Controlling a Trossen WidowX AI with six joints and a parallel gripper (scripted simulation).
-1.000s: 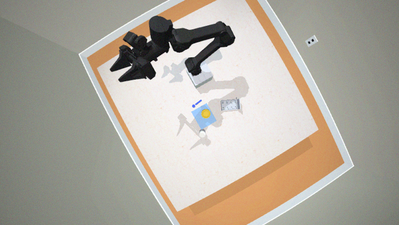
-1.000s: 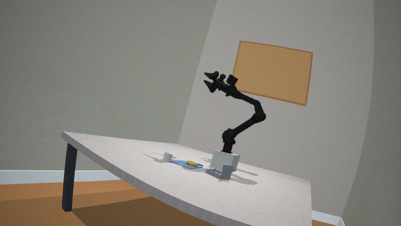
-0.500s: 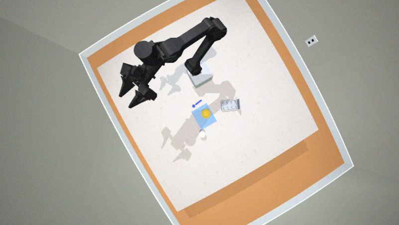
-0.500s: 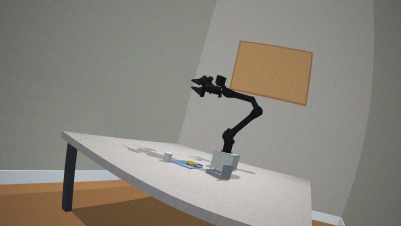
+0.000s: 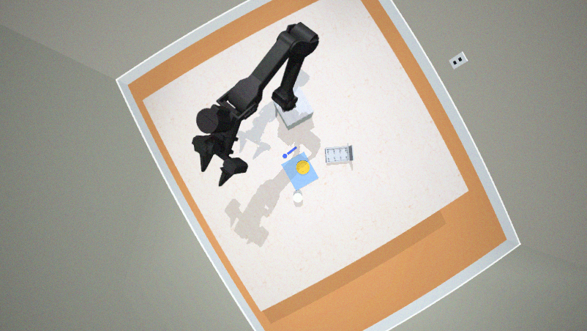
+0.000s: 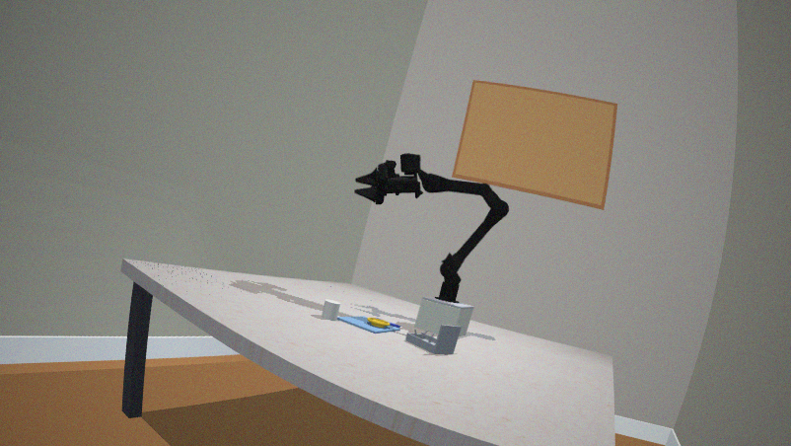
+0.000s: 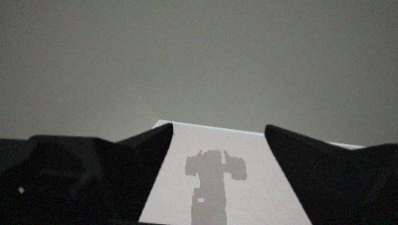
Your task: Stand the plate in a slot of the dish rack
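The yellow plate is 80 mm ahead of my gripper tip, 280 mm to the left of it and 380 mm below it. Also, from my gripper tip: blue spoon: 10 mm behind, 240 mm to the left, 390 mm below; then white cup: 210 mm ahead, 210 mm to the left, 370 mm below; then blue mat: 90 mm ahead, 260 mm to the left, 390 mm below.
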